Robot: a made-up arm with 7 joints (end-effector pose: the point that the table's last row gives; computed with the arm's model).
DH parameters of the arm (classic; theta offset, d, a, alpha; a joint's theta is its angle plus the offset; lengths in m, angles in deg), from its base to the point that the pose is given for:
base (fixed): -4.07 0 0 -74.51
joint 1: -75.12 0.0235 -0.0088 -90
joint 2: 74 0.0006 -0.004 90
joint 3: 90 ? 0.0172 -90
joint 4: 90 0.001 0.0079 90
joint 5: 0 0.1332 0.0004 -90
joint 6: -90 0 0.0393 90
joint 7: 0 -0.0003 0 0
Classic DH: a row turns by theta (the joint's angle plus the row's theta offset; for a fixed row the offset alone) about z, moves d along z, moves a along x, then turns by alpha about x.
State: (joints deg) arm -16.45 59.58 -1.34 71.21 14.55 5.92 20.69
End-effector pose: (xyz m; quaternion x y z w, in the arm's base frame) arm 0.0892 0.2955 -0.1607 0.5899 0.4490 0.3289 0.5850
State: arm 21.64 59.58 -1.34 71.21 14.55 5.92 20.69
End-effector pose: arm -0.0702 0.3047 -0.1528 0.6347 0.6520 0.1869 0.3703
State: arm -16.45 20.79 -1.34 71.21 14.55 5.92 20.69
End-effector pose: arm 0.0802 0.1344 -0.2986 0.3753 0.5425 0.1412 0.7382
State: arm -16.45 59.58 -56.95 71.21 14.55 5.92 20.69
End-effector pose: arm 0.0625 0.2716 -0.2047 0.7825 0.4765 -0.0673 0.3951
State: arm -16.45 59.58 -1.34 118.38 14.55 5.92 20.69
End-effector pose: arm -0.0485 0.2895 -0.1505 0.4635 0.7285 0.3887 0.3215
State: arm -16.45 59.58 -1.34 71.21 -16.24 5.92 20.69
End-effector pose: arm 0.0891 0.2942 -0.1628 0.3812 0.4224 0.4671 0.6768
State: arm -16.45 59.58 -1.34 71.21 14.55 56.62 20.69
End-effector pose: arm 0.0570 0.2954 -0.1507 0.4898 0.6899 0.4656 0.2595
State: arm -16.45 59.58 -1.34 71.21 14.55 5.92 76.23
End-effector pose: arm 0.0892 0.2955 -0.1607 0.7312 0.1225 0.5636 0.3643
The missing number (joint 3, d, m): -0.1525
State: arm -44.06 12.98 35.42 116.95 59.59 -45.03 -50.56
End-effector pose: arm 0.1271 0.0312 -0.2791 -0.0403 0.3269 -0.6353 0.6985
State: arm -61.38 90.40 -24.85 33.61 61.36 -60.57 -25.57
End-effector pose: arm 0.2106 0.2040 0.0450 0.8977 0.1522 -0.3523 0.2165
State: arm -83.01 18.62 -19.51 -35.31 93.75 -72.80 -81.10
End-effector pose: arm 0.1231 -0.0786 0.0637 -0.9695 0.1714 -0.0976 0.1454
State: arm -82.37 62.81 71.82 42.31 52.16 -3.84 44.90
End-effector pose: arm 0.1273 0.2957 0.0891 0.0807 -0.2707 0.8616 0.4218
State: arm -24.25 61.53 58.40 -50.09 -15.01 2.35 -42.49
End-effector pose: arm 0.0681 0.0989 0.1000 0.6473 -0.4213 -0.1010 0.6272
